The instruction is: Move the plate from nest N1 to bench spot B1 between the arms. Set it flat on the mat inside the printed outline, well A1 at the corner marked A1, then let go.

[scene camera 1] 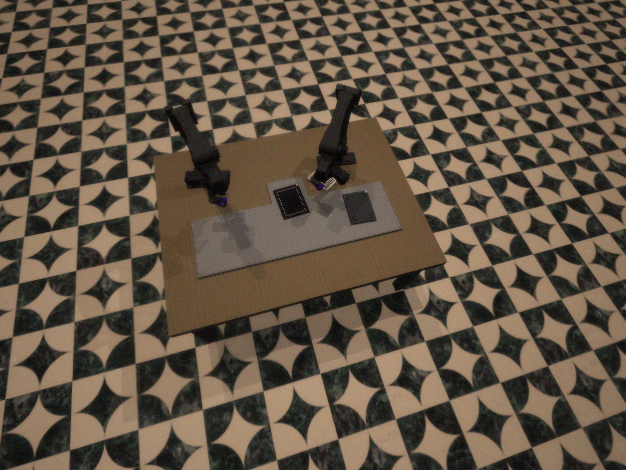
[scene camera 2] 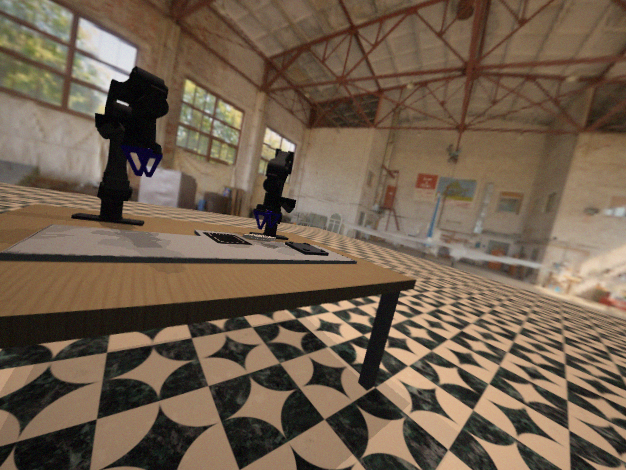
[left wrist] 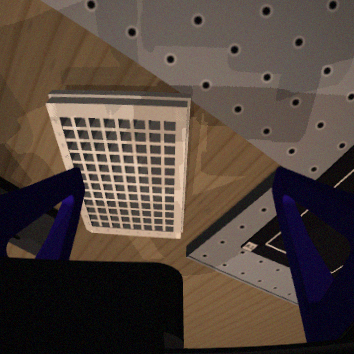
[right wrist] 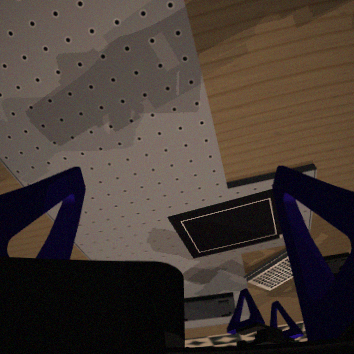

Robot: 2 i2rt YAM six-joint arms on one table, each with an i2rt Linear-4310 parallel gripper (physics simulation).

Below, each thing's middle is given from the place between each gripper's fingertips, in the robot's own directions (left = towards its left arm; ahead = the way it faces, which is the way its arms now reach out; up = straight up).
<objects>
I see my right gripper 28 cm to the right of the black outlined pad (scene camera 1: pixel 291 202), 17 cm above it and 3 cm past it. The rest, counted from my right hand: white well plate (left wrist: pixel 131 146) 45 cm to the left, 17 cm below, 12 cm behind.
I see the white well plate 50 mm behind my left hand, 10 mm to the left of it and 50 mm below it. Also, from my left hand: black outlined pad: 30 mm ahead, 170 mm to the right, 50 mm below.
</objects>
